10 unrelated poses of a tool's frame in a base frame.
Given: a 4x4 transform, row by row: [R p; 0 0 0 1], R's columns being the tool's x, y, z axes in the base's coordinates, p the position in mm. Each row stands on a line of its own.
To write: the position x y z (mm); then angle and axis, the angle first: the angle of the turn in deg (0 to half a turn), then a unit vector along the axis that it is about. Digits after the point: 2 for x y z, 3 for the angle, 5 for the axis.
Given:
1:
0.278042 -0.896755 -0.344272 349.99
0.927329 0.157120 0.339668 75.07
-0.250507 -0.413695 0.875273 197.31
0 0 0 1
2:
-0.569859 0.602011 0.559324 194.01
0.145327 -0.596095 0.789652 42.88
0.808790 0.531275 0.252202 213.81
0 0 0 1
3:
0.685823 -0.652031 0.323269 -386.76
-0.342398 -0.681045 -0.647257 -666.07
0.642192 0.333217 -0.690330 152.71
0 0 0 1
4:
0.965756 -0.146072 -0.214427 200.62
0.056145 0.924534 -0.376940 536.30
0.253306 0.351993 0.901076 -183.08
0 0 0 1
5:
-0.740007 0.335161 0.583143 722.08
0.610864 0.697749 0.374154 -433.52
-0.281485 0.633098 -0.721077 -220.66
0 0 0 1
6:
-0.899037 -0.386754 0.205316 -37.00
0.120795 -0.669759 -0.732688 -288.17
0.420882 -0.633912 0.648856 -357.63
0 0 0 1
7:
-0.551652 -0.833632 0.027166 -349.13
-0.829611 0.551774 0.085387 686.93
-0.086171 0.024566 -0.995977 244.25
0 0 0 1
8:
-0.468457 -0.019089 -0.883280 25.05
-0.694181 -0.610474 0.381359 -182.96
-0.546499 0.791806 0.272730 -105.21
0 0 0 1
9:
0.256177 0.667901 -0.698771 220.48
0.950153 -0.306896 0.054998 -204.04
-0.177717 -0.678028 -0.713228 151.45
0 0 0 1
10:
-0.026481 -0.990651 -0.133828 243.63
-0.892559 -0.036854 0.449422 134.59
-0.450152 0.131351 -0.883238 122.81
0 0 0 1
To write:
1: 349.99 75.07 197.31 81.071 -0.38130 -0.04746 0.92323
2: 194.01 42.88 213.81 163.112 -0.44472 -0.42938 -0.78604
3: -386.76 -666.07 152.71 147.434 0.91077 -0.29625 0.28762
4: 200.62 536.30 -183.08 26.404 0.81959 -0.52590 0.22737
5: 722.08 -433.52 -220.66 151.844 0.27438 0.91617 0.29214
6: -37.00 -288.17 -357.63 163.734 0.17632 -0.38480 0.90600
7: -349.13 686.93 244.25 176.311 -0.47262 0.88071 0.03124
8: 25.05 -182.96 -105.21 154.569 0.47790 -0.39213 -0.78603
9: 220.48 -204.04 151.45 151.881 -0.77767 -0.55279 0.29944
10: 243.63 134.59 122.81 166.727 -0.69268 0.68888 0.21362
